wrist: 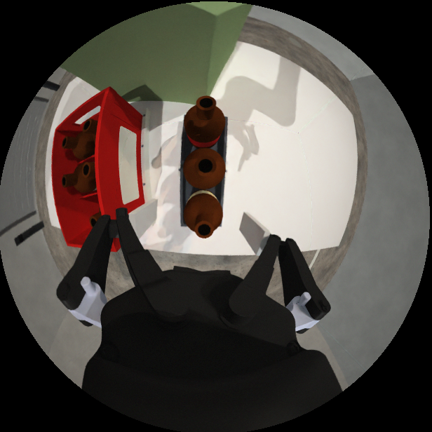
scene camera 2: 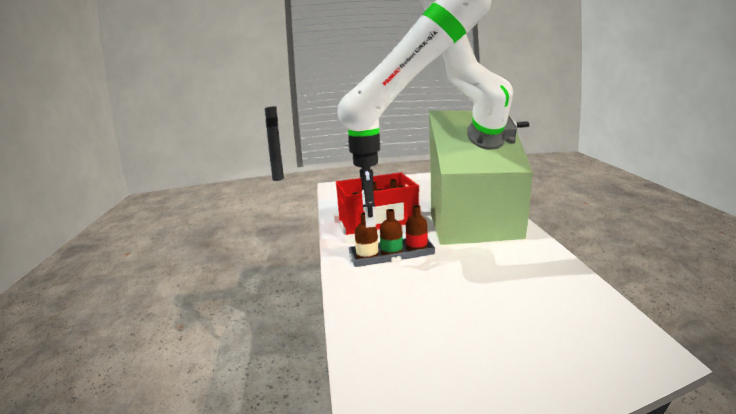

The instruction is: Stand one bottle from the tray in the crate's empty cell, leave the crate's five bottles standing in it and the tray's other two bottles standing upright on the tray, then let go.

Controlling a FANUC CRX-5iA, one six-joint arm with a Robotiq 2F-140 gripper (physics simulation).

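Places are measured from the arm's base along level axes (x ahead, y left, z up), in centimetres.
Pixels of known places: gripper, between the fingertips: [scene camera 2: 369,217]; arm's base, origin of its link: [scene camera 2: 486,135].
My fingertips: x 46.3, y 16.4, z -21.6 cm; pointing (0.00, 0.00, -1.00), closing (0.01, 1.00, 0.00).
Observation:
Ahead of a thing's pixels: the offset from my fingertips to its top centre. "spot": to the spot under its first point. Level surfaces: height alone.
Three brown bottles stand upright on the dark tray {spot: dx -15.6, dy +3.5, dz -12.5 cm} [scene camera 2: 419,252] [wrist: 185,191]: the cream-label bottle {dx +1.4, dy +0.8, dz +1.9 cm} [scene camera 2: 366,237] [wrist: 202,215], the green-label bottle {dx -6.8, dy -0.3, dz +1.9 cm} [scene camera 2: 391,230] [wrist: 204,172] and the red-label bottle {dx -15.7, dy -1.8, dz +1.9 cm} [scene camera 2: 416,226] [wrist: 205,124]. The red crate {spot: dx -16.6, dy -17.5, dz -1.2 cm} [scene camera 2: 410,198] [wrist: 112,165] stands behind the tray. Five bottles show in it; the empty cell is at its lower left in the wrist view. My gripper [scene camera 2: 370,220] [wrist: 199,214] is open, nothing held. It points down above the cream-label end of the tray, one finger on the crate side, the other opposite. In the scene view a fingertip overlaps the cream-label bottle's neck and shoulder.
The green pedestal [scene camera 2: 481,205] [wrist: 165,55] with the arm's base stands right of the crate and tray in the scene view. The white table {dz -14.1 cm} [scene camera 2: 437,329] [wrist: 310,175] ends close to the tray's cream-label end.

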